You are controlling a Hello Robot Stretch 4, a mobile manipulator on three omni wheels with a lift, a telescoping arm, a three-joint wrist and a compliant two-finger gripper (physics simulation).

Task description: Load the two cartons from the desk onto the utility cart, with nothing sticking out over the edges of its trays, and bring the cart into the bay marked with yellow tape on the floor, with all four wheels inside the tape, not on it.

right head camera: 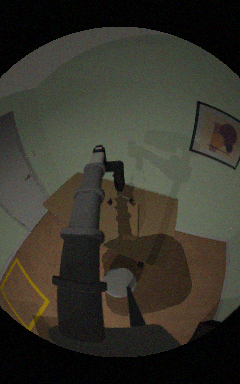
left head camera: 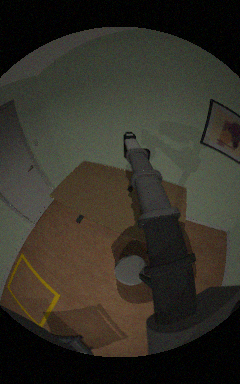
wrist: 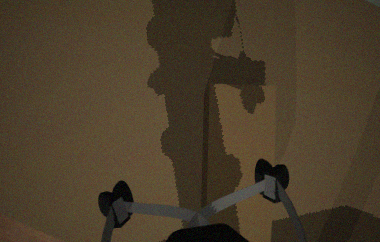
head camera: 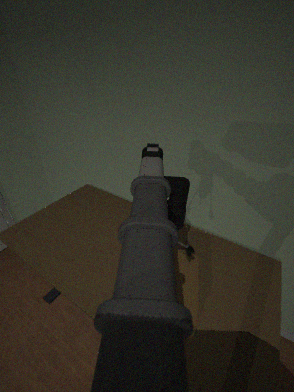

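Seen in the pictures: gripper, fingertip midpoint: (right head camera: 120, 203) (wrist: 193, 184); robot's base, link origin: (right head camera: 119, 281) (left head camera: 130, 269).
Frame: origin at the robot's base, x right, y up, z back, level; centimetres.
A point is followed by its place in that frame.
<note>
A long tan carton (right head camera: 132, 220) {x 17.3, y 81.0, z -49.7 cm} (wrist: 247, 135) {x 18.5, y 81.0, z -60.6 cm} lies on the desk (head camera: 75, 235) {x -44.7, y 69.2, z -87.4 cm} (left head camera: 90, 185) {x -37.7, y 69.2, z -91.5 cm} (right head camera: 70, 192) {x -52.9, y 69.2, z -100.7 cm} (wrist: 75, 100) {x -13.8, y 69.2, z -72.8 cm}, partly under the arm's shadow. My gripper (right head camera: 121, 201) {x 8.7, y 94.2, z -57.5 cm} (wrist: 193, 184) {x 8.7, y 94.2, z -57.5 cm} is open and empty, pointing down over the desk. In the wrist view the carton runs beneath the space between the fingers, nearer the right finger. In the head camera and left head camera views the arm hides most of the gripper. A second carton does not show. The yellow tape outline (left head camera: 57, 296) {x -112.3, y -2.7, z 54.8 cm} (right head camera: 47, 301) {x -111.5, y -2.9, z 53.6 cm} is on the floor at the lower left. I cannot make out the cart.
The green wall stands behind the desk, with a grey door (left head camera: 15, 160) {x -156.5, y 116.4, z -117.3 cm} (right head camera: 20, 170) {x -151.8, y 106.2, z -125.9 cm} at the left and a framed picture (left head camera: 225, 132) {x 89.8, y 147.3, z -69.8 cm} (right head camera: 217, 135) {x 90.4, y 148.0, z -69.6 cm} at the right. A pale round disc (left head camera: 131, 270) {x 0.3, y 18.7, z 0.7 cm} (right head camera: 119, 282) {x 1.0, y 18.7, z 0.4 cm} sits low beside the arm. A dark shadow crosses the floor and desk.
</note>
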